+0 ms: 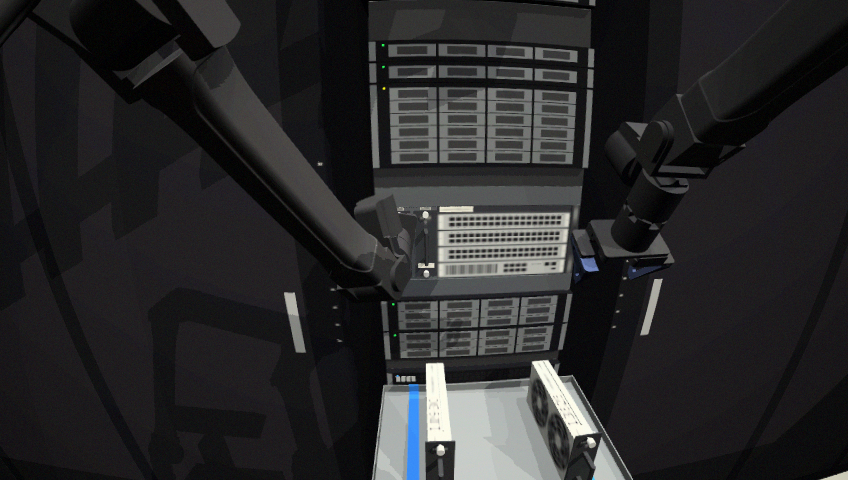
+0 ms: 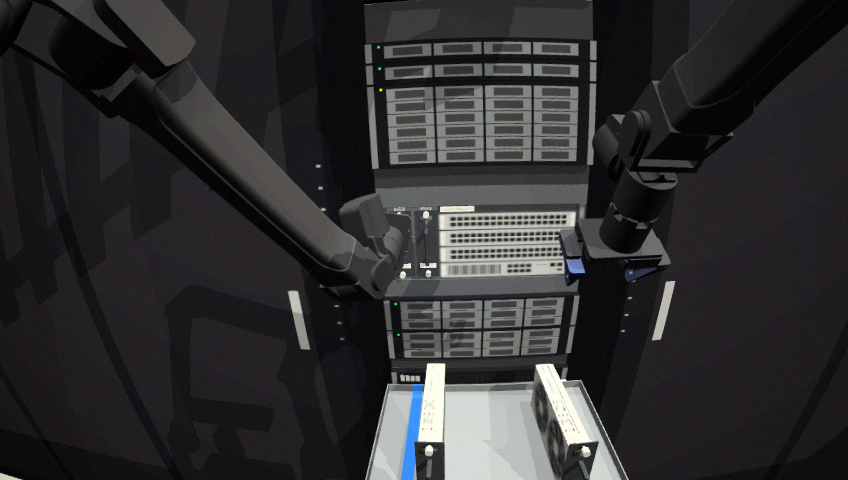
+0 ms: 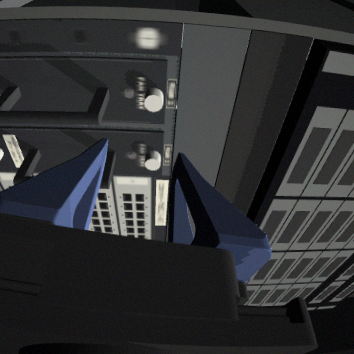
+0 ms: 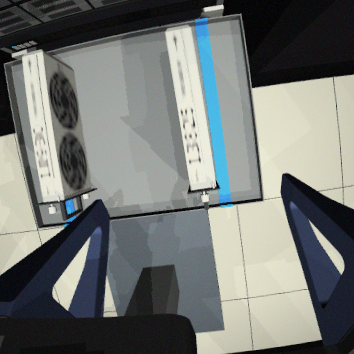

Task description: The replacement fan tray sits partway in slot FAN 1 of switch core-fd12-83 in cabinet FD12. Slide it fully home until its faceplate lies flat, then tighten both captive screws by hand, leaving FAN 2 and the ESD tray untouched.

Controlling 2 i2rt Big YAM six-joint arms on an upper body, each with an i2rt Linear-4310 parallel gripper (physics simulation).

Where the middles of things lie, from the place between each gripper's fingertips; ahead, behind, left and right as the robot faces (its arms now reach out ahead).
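Scene:
My left hand is 200 mm to the left of the grey cart tray (image 2: 488, 427), 170 mm past it and 470 mm above it.
As for my right hand, it is 60 mm short of the grey cart tray, 130 mm to the right of it and 440 mm above it. Going by its middle, the grey cart tray is nearer to my right hand than to my left hand.

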